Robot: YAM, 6 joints.
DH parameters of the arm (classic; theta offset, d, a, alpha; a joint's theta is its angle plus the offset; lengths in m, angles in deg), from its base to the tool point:
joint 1: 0 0.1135 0.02 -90
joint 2: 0 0 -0.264 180
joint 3: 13.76 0 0.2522 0
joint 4: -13.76 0 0.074 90
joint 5: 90 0 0 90
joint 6: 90 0.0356 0 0
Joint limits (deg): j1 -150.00..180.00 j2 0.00..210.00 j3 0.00..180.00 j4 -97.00..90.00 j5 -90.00..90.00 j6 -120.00..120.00
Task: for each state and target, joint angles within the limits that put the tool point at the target. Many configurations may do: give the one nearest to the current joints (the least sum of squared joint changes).
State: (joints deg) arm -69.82 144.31 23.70 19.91 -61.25 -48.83
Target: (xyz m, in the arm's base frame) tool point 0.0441 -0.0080 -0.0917
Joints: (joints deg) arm -54.53 173.62 21.77 18.42 -61.46 -48.83
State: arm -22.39 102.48 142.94 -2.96 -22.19 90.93
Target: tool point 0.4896 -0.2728 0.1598
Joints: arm -30.45 141.85 115.95 -10.58 -21.32 90.93
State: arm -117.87 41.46 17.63 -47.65 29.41 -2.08
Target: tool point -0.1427 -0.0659 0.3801
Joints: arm -147.82 44.62 57.46 -30.74 34.62 -2.08
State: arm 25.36 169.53 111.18 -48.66 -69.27 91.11
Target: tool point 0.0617 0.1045 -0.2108
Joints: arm 43.67 196.21 76.41 -54.81 -67.88 91.11
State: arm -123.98 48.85 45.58 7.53 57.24 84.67
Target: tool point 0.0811 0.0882 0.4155
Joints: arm -149.73 0.00 56.76 -2.01 82.48 84.67
